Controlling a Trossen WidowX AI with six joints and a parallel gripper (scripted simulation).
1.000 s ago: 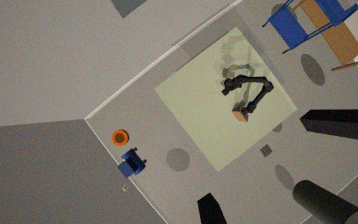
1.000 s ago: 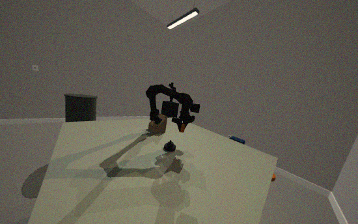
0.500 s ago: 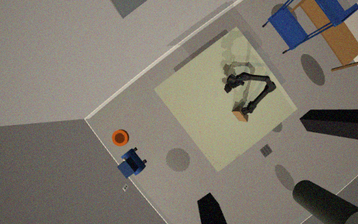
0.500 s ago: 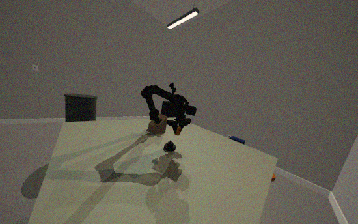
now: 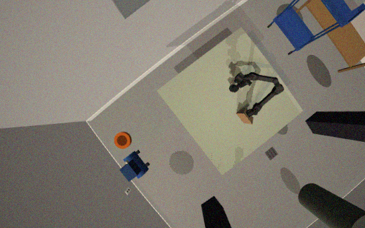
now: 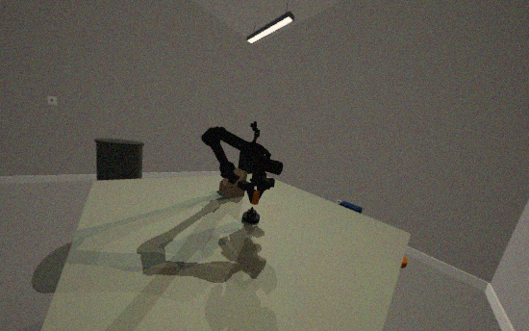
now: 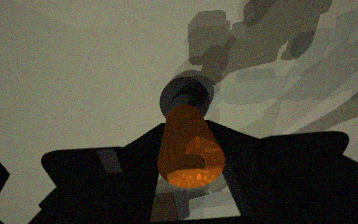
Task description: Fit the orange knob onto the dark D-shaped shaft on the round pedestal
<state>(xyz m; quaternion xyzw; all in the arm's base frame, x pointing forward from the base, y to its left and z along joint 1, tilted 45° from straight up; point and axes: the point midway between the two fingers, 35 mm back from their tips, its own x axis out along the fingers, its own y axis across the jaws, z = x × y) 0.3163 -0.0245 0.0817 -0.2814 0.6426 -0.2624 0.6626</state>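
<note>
Right now my gripper tip is 10 mm to the left of the dark round pedestal and 60 mm above it. The rest, counted from my gripper tip: orange knob 20 mm above.
</note>
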